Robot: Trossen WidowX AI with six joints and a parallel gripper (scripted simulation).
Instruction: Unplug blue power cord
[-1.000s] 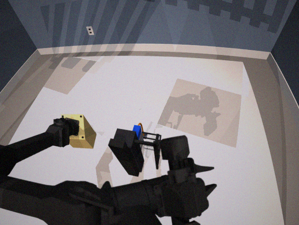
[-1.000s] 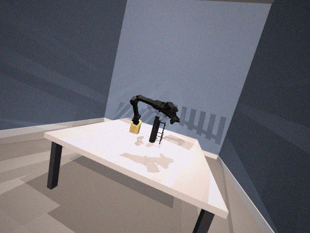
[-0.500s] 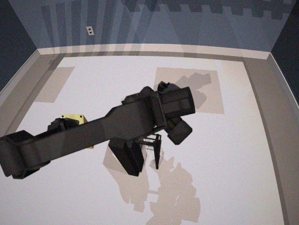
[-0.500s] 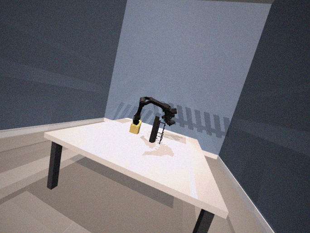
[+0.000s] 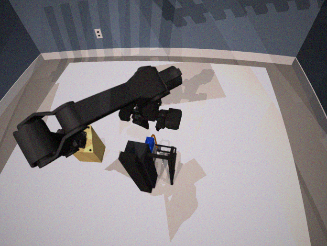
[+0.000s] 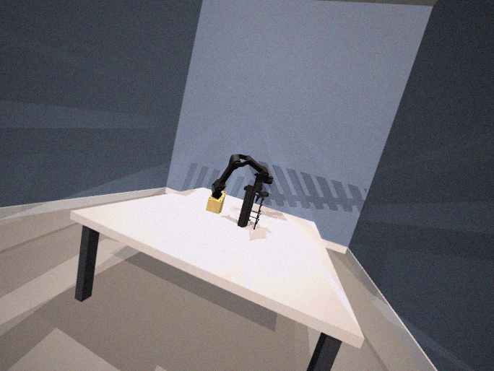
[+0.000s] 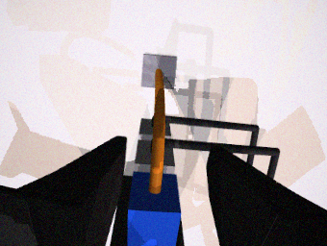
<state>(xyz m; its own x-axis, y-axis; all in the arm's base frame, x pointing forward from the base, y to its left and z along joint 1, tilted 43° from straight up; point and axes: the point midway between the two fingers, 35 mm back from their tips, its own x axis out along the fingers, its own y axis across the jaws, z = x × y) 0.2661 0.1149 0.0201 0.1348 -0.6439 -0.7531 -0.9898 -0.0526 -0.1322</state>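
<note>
Right now the blue plug is 70 mm to the right of my gripper tip and 10 mm below it.
</note>
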